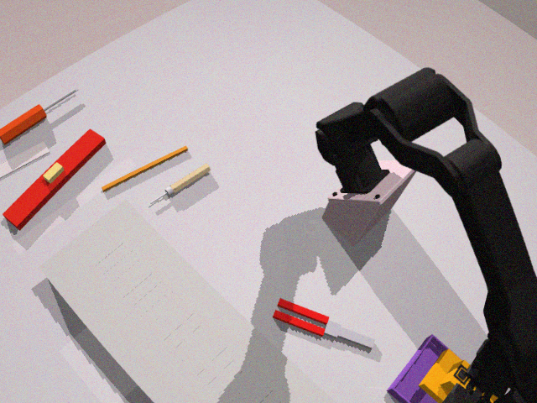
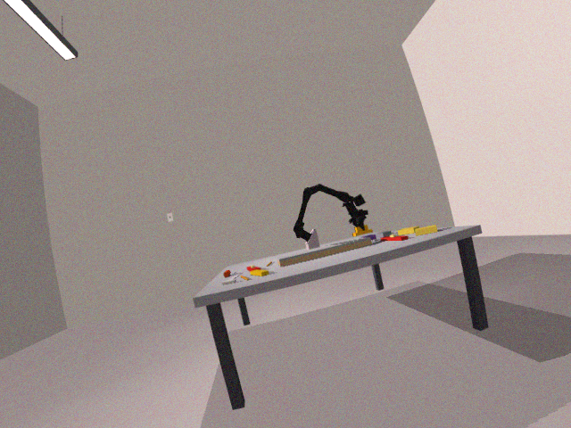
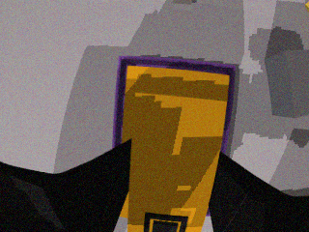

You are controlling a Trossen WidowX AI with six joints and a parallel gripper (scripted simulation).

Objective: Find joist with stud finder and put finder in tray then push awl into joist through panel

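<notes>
Now: gripper tip 5 cm above the purple tray and 1 cm to the left of it. From my gripper tip the other things lie so: awl 58 cm to the right, 6 cm below, 6 cm ahead; orange-handled screwdriver 90 cm to the right, 13 cm ahead, 5 cm below; yellow stud finder 2 cm to the right, 2 cm above.
</notes>
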